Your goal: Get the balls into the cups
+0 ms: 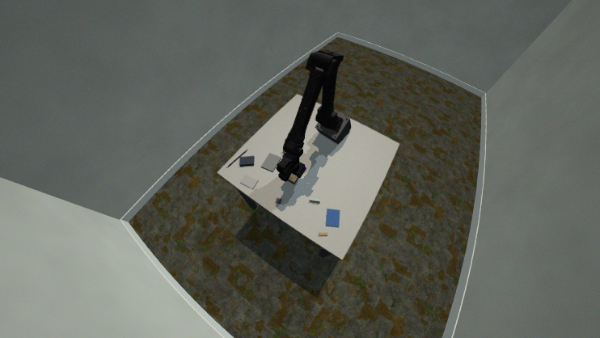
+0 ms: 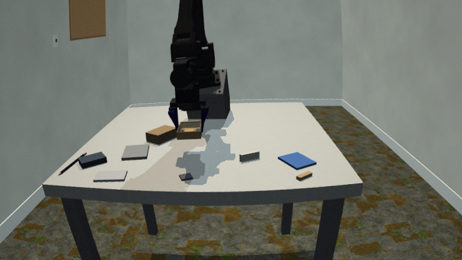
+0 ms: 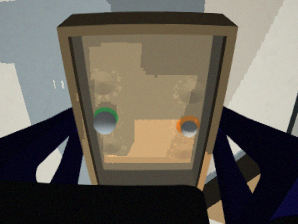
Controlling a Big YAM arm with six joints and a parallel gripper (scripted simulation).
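Right now the wooden puzzle is 10 mm below my hand. From my hand the other things lie so: grey slab 190 mm to the right, 80 mm below, 40 mm behind; small dark tile 160 mm ahead, 80 mm below, 20 mm to the right; brown box 170 mm behind, 100 mm to the right, 60 mm below.
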